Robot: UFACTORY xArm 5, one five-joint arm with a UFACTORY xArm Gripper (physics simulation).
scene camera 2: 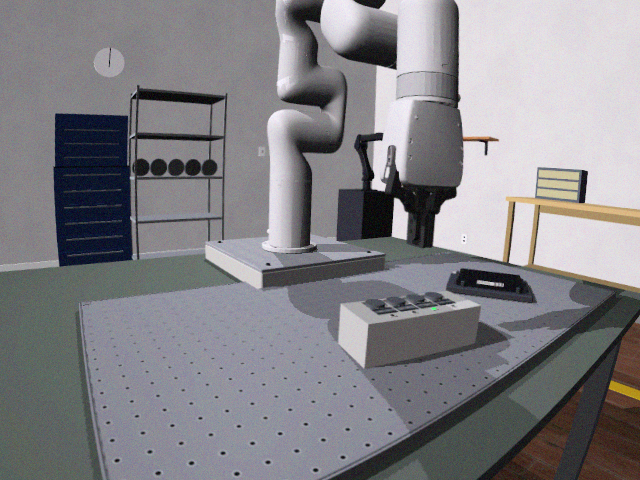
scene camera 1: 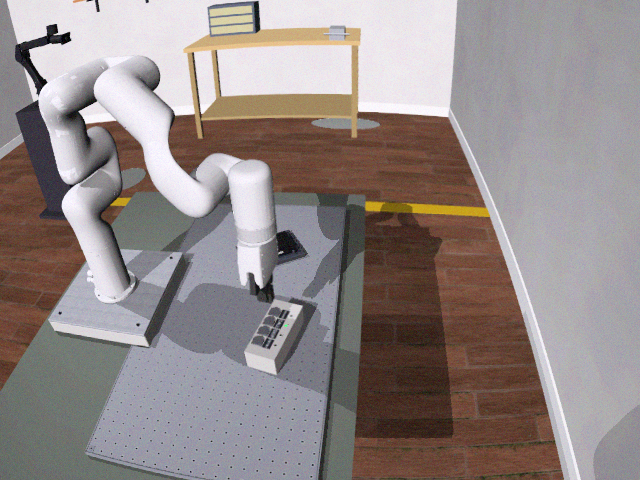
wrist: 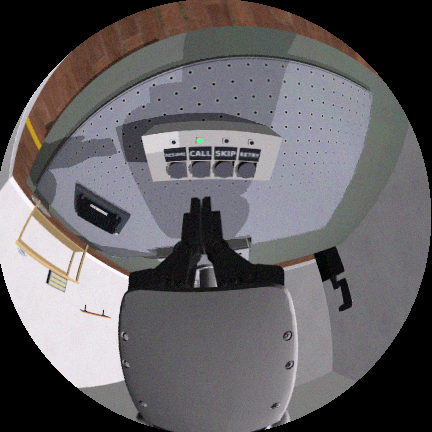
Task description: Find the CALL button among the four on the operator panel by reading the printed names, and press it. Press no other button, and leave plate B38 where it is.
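Frame: origin at the arm's base, x ahead, y left, z up, level; metres.
Where they show: gripper, fingertip midpoint: (scene camera 2: 419, 245) (scene camera 1: 266, 299) (wrist: 202, 207); arm's base at its link origin: (scene camera 2: 289, 247) (scene camera 1: 115, 287) (wrist: 210, 268).
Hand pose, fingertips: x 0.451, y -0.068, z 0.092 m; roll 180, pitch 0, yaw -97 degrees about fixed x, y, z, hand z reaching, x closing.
Observation:
Things, the pixels of their top centre, and the offset from my fingertips. Level surfaces: height alone.
- light operator panel at its top centre: (wrist: 212, 157) (scene camera 2: 414, 302) (scene camera 1: 274, 327) dx +0.014, dy -0.015, dz -0.067 m
- CALL button at its top centre: (wrist: 200, 169) (scene camera 2: 415, 297) (scene camera 1: 269, 320) dx -0.001, dy +0.004, dz -0.067 m
- small lamp at its top centre: (wrist: 199, 140) dx +0.037, dy -0.004, dz -0.069 m
- tray at its top centre: (scene camera 2: 490, 276) (scene camera 1: 269, 244) (wrist: 95, 218) dx -0.073, dy +0.305, dz -0.097 m
- grey perforated board at its surface level: dz -0.123 m
The light operator panel (scene camera 1: 275, 335) (scene camera 2: 421, 333) (wrist: 156, 159) carries four dark round buttons with printed names. In the wrist view they read RESUME, CALL, SKIP and RETRY from left to right. The CALL button (wrist: 200, 169) is second from the left, and the small lamp (wrist: 200, 140) above its name glows green. The other three lamps are dark. My gripper (scene camera 1: 266, 298) (scene camera 2: 420, 244) (wrist: 202, 207) is shut and empty, raised above the board and clear of the panel. A dark plate in a tray (scene camera 1: 290, 243) (scene camera 2: 490, 284) (wrist: 100, 209) lies beyond the panel; its printed label is too small to read.
The panel stands on a grey perforated board (scene camera 1: 217, 408) (scene camera 2: 217, 392) (wrist: 320, 145) on the green table. The arm's base block (scene camera 1: 139, 310) (scene camera 2: 310, 263) stands at the board's side. A wooden workbench (scene camera 1: 279, 38) (scene camera 2: 610, 209) is in the background.

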